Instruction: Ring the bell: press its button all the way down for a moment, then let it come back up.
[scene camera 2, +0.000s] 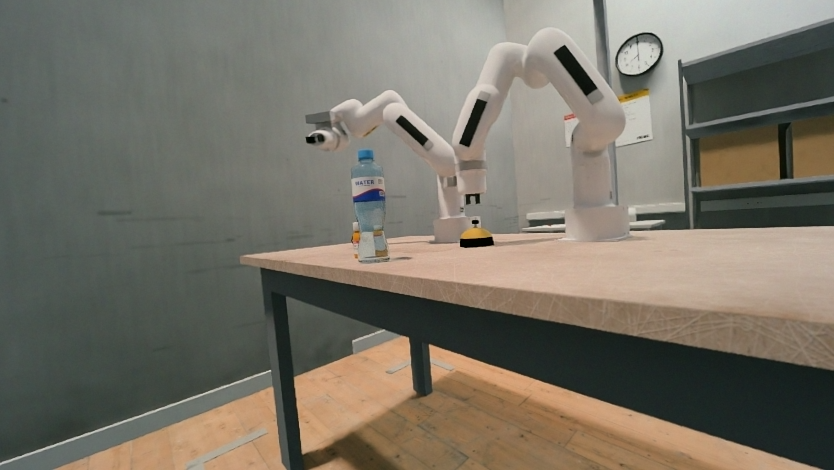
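The bell, a yellow dome on a black base with a small black button on top, stands upright on the table. My left gripper points straight down above the bell, with clear air between its dark fingertips and the button. The button stands up from the dome and nothing touches it. The fingers are too small in view to tell whether they are open or shut. My right gripper is raised at the left, well away from the bell, pointing roughly toward the camera; its finger state cannot be made out.
A water bottle with a blue cap stands near the table's left end, left of the bell. A small orange and white item is partly hidden behind it. The white arm bases stand behind the bell and to its right. A grey shelf unit stands at the back right.
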